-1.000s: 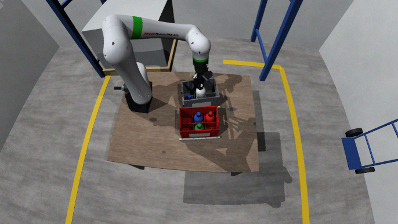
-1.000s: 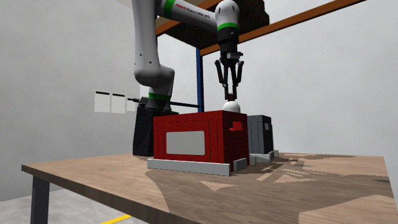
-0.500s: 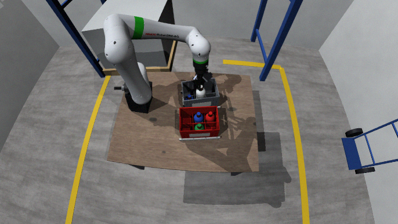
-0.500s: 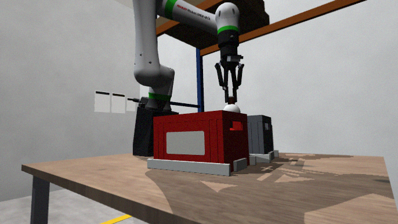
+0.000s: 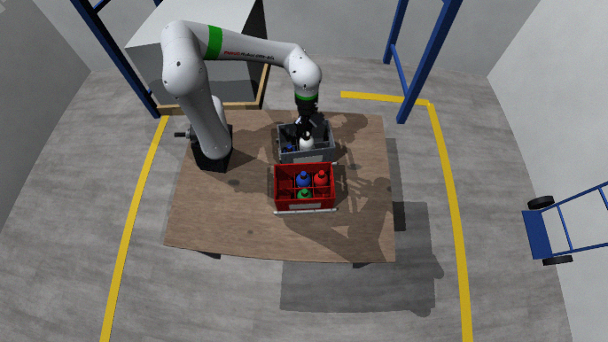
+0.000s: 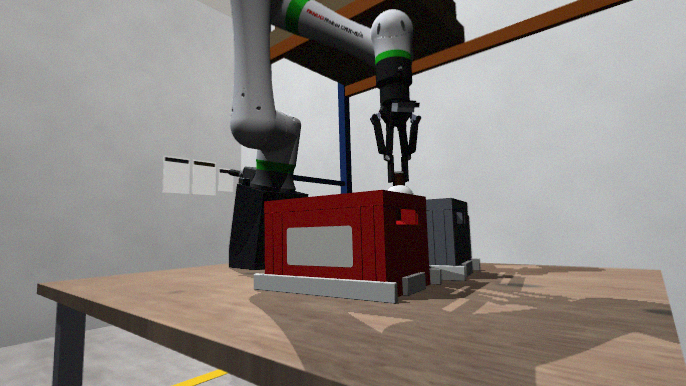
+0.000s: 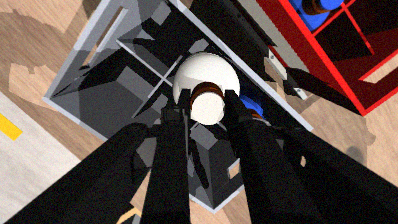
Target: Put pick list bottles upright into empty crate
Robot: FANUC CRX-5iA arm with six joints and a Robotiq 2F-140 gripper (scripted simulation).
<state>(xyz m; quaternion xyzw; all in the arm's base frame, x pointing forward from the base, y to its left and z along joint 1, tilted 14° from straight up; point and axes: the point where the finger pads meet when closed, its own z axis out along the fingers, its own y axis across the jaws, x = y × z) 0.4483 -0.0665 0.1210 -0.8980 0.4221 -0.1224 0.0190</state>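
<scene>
Now: the white bottle 80 mm below my hand. The rest, counted from my hand: grey crate (180 mm below, 40 mm to the left); red bottle (170 mm to the right, 170 mm below, 50 mm ahead); blue bottle (170 mm below, 90 mm behind).
</scene>
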